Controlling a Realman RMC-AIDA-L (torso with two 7-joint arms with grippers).
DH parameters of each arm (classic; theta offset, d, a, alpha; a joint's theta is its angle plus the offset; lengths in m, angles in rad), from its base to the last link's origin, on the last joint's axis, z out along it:
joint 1: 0 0.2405 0 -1.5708
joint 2: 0 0 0 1.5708
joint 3: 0 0.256 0 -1.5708
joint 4: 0 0 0 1.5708
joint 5: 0 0.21 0 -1.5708
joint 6: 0 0 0 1.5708
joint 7: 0 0.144 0 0
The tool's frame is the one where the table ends.
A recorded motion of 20 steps. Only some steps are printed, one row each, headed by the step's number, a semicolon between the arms.
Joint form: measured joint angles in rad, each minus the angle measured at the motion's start. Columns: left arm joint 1, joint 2, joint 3, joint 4, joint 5, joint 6, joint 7; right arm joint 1, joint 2, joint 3, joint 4, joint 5, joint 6, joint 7.
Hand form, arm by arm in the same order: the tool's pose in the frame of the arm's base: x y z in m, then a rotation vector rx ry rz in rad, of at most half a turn. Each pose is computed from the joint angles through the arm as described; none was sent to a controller.
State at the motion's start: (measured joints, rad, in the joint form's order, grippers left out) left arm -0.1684 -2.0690 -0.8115 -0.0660 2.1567 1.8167 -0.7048; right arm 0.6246 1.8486 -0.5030 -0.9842 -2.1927 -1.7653 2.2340
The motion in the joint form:
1: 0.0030 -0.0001 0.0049 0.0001 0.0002 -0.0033 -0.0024; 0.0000 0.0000 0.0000 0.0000 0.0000 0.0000 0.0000
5: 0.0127 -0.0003 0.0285 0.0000 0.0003 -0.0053 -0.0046; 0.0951 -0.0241 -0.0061 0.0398 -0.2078 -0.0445 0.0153
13: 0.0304 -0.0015 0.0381 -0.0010 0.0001 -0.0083 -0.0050; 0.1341 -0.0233 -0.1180 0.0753 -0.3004 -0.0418 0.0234
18: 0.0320 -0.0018 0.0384 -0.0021 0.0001 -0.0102 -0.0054; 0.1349 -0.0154 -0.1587 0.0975 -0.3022 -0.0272 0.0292
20: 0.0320 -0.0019 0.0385 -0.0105 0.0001 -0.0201 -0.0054; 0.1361 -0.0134 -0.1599 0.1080 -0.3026 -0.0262 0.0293
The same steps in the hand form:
1: -0.3559 0.2060 0.0569 -1.2144 -0.5844 -1.3012; 0.2515 0.3684 0.1600 -2.4337 1.2787 0.5272
5: -0.3564 0.2029 0.0536 -1.2334 -0.5993 -1.2978; 0.2464 0.3788 0.1541 -2.4920 1.3349 0.2654
13: -0.3592 0.1969 0.0517 -1.2340 -0.6155 -1.2847; 0.2437 0.3823 0.1345 -2.5583 1.3449 0.0200
18: -0.3595 0.1965 0.0514 -1.2330 -0.6188 -1.2838; 0.2448 0.3816 0.1234 -2.5764 1.3607 -0.0241
20: -0.3593 0.1979 0.0501 -1.2302 -0.6283 -1.2858; 0.2453 0.3811 0.1207 -2.5816 1.3715 -0.0244

